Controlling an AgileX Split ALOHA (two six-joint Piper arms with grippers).
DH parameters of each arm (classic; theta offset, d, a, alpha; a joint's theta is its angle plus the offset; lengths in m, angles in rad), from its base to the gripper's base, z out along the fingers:
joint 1: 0 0.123 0 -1.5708
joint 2: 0.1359 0 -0.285 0
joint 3: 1.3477 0 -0.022 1.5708
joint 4: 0 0.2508 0 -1.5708
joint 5: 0 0 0.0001 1.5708
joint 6: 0 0.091 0 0
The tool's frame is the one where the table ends.
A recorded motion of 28 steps. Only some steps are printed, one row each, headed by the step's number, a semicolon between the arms.
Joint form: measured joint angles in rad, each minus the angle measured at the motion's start. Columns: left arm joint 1, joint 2, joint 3, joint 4, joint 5, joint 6; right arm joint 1, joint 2, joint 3, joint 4, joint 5, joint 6.
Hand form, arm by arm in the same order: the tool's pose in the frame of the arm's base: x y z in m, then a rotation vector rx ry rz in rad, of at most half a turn. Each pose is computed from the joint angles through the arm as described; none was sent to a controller.
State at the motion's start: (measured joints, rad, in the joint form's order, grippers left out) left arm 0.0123 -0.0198 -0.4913 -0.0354 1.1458 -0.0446; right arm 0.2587 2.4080 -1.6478 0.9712 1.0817 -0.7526
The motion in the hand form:
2: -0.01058 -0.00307 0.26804 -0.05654 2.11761 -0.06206; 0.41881 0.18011 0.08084 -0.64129 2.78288 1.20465
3: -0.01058 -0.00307 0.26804 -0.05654 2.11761 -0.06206; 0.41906 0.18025 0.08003 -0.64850 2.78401 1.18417
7: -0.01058 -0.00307 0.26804 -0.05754 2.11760 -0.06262; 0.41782 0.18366 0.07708 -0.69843 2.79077 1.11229
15: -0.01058 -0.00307 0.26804 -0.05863 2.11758 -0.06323; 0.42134 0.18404 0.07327 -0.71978 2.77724 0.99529
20: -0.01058 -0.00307 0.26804 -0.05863 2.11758 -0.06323; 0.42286 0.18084 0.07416 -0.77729 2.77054 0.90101
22: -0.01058 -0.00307 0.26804 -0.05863 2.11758 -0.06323; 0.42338 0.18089 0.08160 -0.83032 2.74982 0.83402
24: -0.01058 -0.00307 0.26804 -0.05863 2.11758 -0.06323; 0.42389 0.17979 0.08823 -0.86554 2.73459 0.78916
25: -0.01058 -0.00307 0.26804 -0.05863 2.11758 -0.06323; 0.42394 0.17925 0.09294 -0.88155 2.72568 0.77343
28: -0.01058 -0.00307 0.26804 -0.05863 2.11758 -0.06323; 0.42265 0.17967 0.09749 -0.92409 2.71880 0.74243
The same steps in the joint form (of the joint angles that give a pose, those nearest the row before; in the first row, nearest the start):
2: 0.0000 0.0000 0.0000 0.0000 0.0000 0.0000; 0.0044 0.0000 0.0000 -0.0157 -0.0176 0.0000
3: 0.0000 0.0000 0.0000 0.0000 0.0000 0.0000; 0.0064 0.0000 0.0000 -0.0258 -0.0281 0.0000
7: 0.0000 0.0000 0.0000 0.0000 0.0000 -0.0009; 0.0214 0.0000 0.0000 -0.0694 -0.0581 0.0000
15: 0.0000 0.0000 0.0000 0.0000 0.0000 -0.0019; 0.0313 0.0000 0.0000 -0.1170 -0.1311 0.0000
20: 0.0000 0.0000 0.0000 0.0000 0.0000 -0.0019; 0.0331 -0.0089 0.0000 -0.1813 -0.1602 -0.0010
22: 0.0000 0.0000 0.0000 0.0000 0.0000 -0.0019; 0.0397 -0.0298 0.0000 -0.2286 -0.1767 -0.0010
24: 0.0000 0.0000 0.0000 0.0000 0.0000 -0.0019; 0.0416 -0.0472 0.0000 -0.2628 -0.1833 -0.0001
25: 0.0000 0.0000 0.0000 0.0000 0.0000 -0.0019; 0.0419 -0.0586 0.0000 -0.2762 -0.1820 -0.0001
28: 0.0000 0.0000 0.0000 0.0000 0.0000 -0.0019; 0.0470 -0.0709 0.0000 -0.3072 -0.1770 -0.0001

